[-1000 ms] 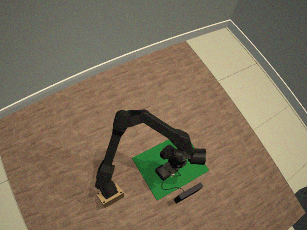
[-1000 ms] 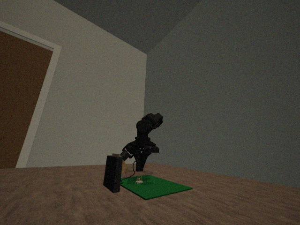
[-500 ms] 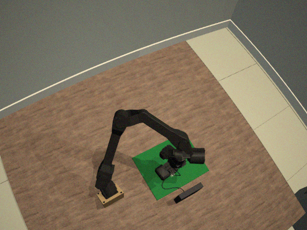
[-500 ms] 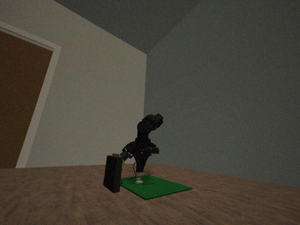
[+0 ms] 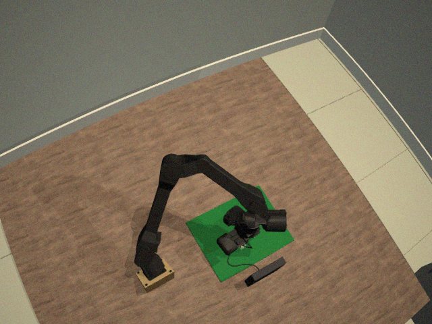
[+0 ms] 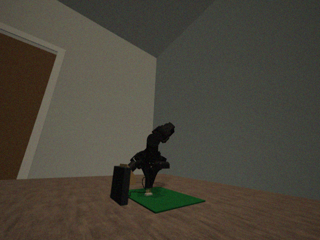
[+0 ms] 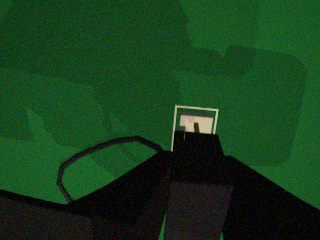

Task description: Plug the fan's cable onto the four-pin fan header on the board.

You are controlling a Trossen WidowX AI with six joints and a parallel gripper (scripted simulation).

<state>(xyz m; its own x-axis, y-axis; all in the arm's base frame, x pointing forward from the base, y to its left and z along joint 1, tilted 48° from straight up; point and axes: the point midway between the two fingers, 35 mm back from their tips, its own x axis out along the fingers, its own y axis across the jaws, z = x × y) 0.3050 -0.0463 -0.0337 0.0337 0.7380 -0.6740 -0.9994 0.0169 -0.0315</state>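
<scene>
My gripper tip is now 1 cm to the left of the black fan plug and 1 cm below it. Round my gripper tip: black fan (14 cm to the right, 2 cm above, 1 cm behind); white four-pin fan header (4 cm below, 1 cm to the right); green board (6 cm below, 3 cm to the left, 3 cm ahead).
</scene>
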